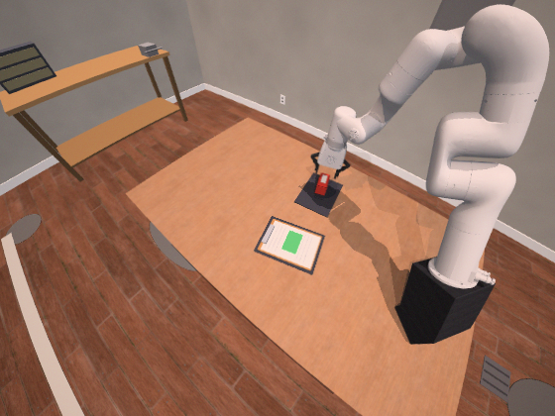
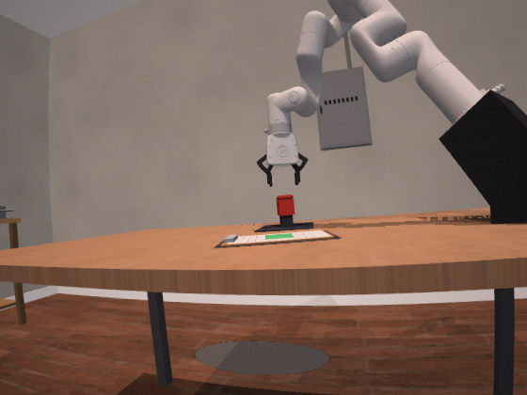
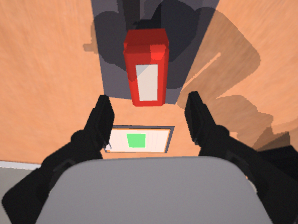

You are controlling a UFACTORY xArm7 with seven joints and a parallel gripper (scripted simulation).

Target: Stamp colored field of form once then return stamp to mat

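My hand is 90 mm above the red stamp. The rest, counted from my hand: dark mat: 140 mm below; then form: 60 mm behind, 310 mm to the left, 140 mm below; then black stamp base: 130 mm below.
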